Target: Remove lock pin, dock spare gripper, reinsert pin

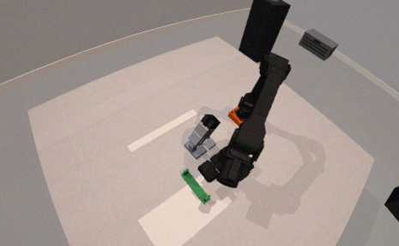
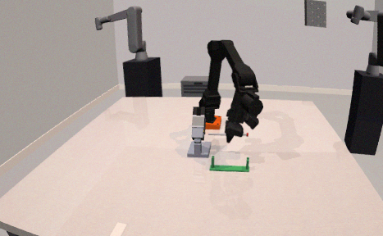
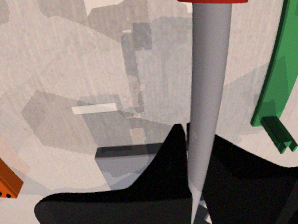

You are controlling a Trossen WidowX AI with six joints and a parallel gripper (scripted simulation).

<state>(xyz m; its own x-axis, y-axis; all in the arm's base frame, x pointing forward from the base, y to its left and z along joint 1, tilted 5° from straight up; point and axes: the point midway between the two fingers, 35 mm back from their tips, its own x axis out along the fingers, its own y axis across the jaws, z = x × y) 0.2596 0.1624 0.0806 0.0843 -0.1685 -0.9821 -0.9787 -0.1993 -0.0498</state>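
Right now my gripper tip is 1 cm short of the grey mount and 11 cm to the left of it. Also, from my gripper tip: spare gripper 1 cm behind, 12 cm to the right, 6 cm above; green pin rest 10 cm ahead, 3 cm to the left, 3 cm below.
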